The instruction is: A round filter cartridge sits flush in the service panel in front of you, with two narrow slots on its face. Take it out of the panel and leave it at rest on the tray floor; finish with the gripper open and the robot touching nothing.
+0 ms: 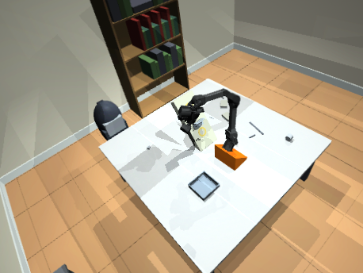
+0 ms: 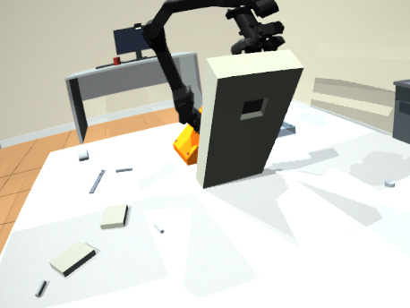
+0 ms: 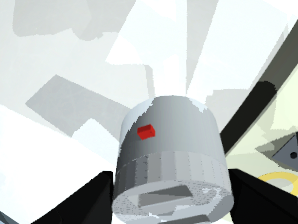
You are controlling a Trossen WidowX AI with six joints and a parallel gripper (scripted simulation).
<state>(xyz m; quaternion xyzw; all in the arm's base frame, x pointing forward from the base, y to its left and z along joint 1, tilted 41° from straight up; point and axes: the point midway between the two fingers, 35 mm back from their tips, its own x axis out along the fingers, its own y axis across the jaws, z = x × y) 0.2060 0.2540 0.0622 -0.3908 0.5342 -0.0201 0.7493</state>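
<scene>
My gripper tip is 27 cm past the blue-grey tray, 27 cm above it and 13 cm to the right of it. Also, from my gripper tip: round grey filter cartridge (right at my gripper tip); then service panel (16 cm to the right, 11 cm ahead, 9 cm below).
</scene>
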